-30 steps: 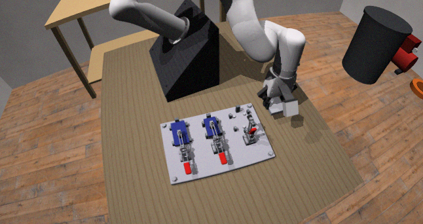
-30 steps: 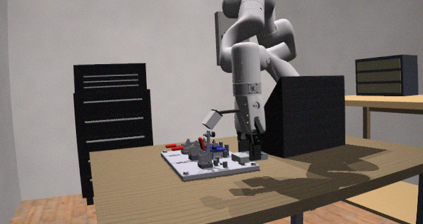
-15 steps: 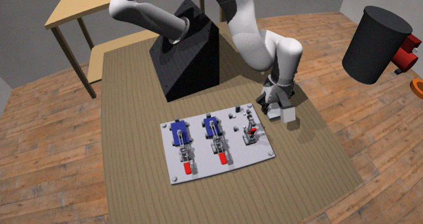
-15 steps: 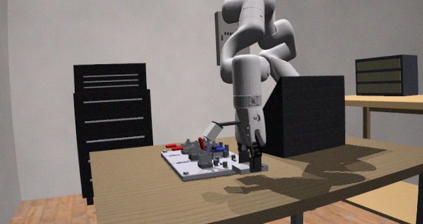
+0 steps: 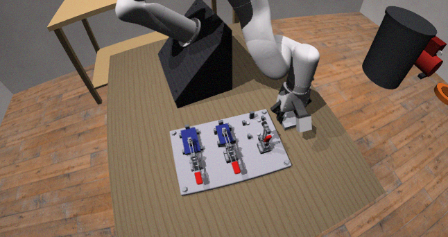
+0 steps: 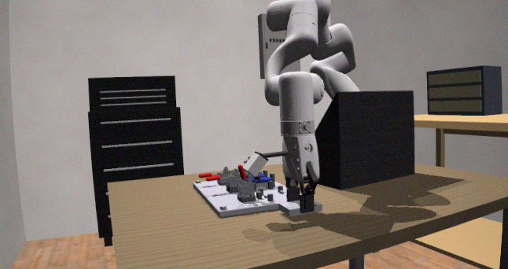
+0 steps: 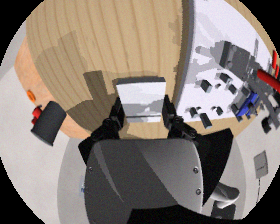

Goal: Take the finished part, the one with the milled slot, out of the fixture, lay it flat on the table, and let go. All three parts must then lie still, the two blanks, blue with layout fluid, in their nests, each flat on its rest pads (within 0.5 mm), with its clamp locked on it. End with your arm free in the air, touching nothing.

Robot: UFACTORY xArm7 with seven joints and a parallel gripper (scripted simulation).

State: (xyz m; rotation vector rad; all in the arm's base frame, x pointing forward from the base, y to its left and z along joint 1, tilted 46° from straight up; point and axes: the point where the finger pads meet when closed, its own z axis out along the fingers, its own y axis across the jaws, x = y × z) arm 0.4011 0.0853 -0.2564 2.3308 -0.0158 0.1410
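Right now my hand is 10 mm past the grey finished part and 10 mm above it. Also, from my hand: grey fixture plate 240 mm to the right, 40 mm ahead, 20 mm below.
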